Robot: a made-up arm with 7 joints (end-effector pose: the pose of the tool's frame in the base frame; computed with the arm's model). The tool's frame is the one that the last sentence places. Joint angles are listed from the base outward.
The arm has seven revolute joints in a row. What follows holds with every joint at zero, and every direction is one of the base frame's. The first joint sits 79.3 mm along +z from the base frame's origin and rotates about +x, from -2.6 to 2.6 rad. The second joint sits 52.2 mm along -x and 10.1 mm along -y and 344.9 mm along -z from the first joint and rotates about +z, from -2.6 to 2.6 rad. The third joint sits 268.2 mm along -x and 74.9 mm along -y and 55.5 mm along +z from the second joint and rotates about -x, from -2.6 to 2.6 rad. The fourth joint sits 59.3 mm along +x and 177.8 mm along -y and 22.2 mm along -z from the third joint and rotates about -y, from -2.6 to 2.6 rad. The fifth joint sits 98.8 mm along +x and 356.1 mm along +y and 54.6 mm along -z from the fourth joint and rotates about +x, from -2.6 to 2.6 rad. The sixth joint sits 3.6 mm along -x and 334.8 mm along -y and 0.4 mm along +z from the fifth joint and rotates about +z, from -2.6 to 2.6 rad. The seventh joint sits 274.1 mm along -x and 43.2 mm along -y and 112.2 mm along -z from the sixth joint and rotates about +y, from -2.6 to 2.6 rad. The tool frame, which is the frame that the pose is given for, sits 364.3 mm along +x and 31 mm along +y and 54.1 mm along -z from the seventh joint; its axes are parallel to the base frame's.
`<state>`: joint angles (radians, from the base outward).
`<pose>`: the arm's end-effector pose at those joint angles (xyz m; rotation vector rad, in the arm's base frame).
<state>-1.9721 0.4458 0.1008 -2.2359 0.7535 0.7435 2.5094</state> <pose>-0.5262 0.5795 0.3024 -1.5915 -1.7169 1.4565</pose>
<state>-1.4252 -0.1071 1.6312 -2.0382 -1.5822 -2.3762 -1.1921</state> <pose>-0.1808 -0.7048 0.3262 1.3013 -0.7178 -1.1169</pose>
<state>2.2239 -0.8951 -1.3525 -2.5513 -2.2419 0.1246 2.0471</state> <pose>0.3416 0.3139 0.0531 0.0731 0.0047 1.0268</pose>
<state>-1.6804 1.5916 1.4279 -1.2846 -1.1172 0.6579 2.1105</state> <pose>-0.2748 0.2177 0.0175 0.8712 0.9266 1.6455</pose>
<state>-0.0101 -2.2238 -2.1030 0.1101 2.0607 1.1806 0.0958</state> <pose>-0.1387 0.1219 0.3014 0.4541 2.2290 -0.6078</pose>
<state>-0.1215 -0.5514 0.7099 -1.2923 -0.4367 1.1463 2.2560</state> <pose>-0.5809 -0.3274 0.3738 0.0395 -2.3634 -0.3624</pose>
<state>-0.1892 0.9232 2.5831 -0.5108 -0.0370 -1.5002 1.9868</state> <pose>0.1635 -0.6738 0.1573 -0.0854 -0.7846 -0.9980</pose>
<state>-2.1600 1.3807 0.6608 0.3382 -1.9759 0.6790 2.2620</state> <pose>-0.5452 0.4371 0.6073 1.8928 1.7210 0.9247</pose>
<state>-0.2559 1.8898 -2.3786 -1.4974 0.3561 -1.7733 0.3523</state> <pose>0.0878 -0.7005 0.0041 1.8743 -2.0042 -1.2014</pose>
